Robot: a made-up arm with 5 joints.
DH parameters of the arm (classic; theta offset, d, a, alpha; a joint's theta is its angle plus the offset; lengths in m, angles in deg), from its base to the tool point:
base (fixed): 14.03 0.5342 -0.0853 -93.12
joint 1: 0 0.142 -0.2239 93.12
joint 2: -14.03 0.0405 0.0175 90
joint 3: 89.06 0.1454 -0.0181 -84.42
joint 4: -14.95 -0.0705 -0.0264 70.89
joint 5: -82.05 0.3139 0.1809 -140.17
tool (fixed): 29.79 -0.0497 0 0
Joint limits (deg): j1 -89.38..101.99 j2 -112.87..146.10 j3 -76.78..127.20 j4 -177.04..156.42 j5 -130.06..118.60
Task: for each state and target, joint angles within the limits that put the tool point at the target. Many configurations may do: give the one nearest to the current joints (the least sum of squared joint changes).
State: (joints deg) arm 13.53 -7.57 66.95 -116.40 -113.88
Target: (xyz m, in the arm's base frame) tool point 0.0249 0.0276 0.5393
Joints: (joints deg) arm 3.55 -19.94 102.42 -81.09 -93.92
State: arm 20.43 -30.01 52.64 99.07 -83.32
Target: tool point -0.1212 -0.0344 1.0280
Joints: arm 26.64 -9.74 4.64 131.32 -59.94
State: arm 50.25 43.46 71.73 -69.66 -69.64
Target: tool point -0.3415 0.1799 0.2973
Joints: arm 38.20 52.87 35.24 -59.48 -77.02
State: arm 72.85 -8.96 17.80 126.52 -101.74
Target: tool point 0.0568 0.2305 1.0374
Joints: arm 74.60 -21.62 24.15 149.00 -104.05
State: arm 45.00 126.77 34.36 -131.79 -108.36
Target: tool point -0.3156 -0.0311 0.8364
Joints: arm 81.10 133.96 42.59 -119.23 -130.06
